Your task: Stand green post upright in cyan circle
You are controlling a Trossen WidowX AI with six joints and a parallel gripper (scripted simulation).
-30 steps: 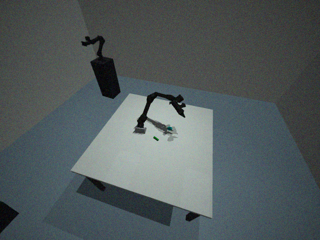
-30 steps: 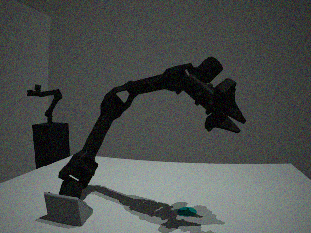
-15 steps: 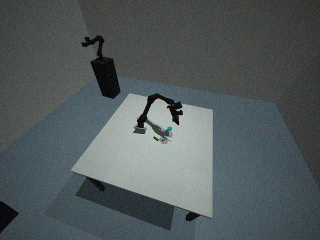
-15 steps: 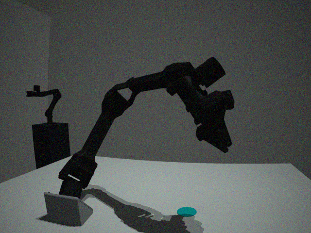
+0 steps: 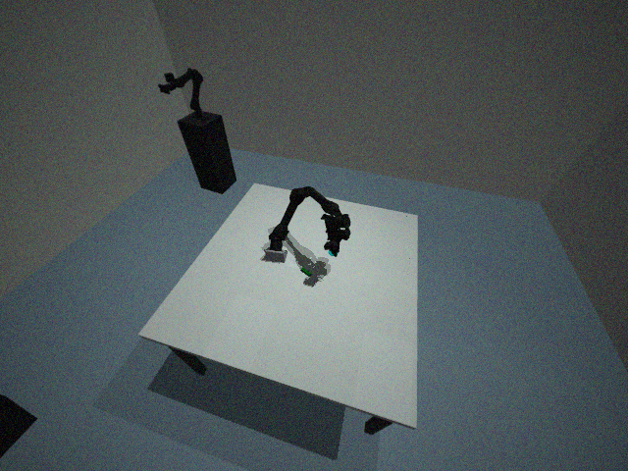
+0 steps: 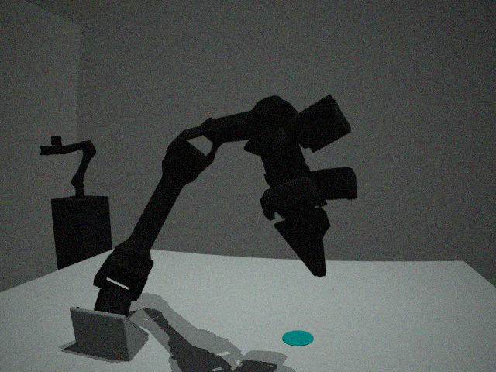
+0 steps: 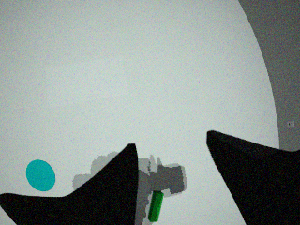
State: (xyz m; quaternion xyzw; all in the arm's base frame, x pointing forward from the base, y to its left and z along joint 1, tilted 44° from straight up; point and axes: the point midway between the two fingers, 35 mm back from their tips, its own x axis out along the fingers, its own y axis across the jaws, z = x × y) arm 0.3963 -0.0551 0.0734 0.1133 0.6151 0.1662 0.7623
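Now: the green post 16 cm behind my gripper tip, 5 cm to the right of it and 18 cm below it. Round my gripper tip: cyan circle (6 cm behind, 16 cm to the left, 19 cm below).
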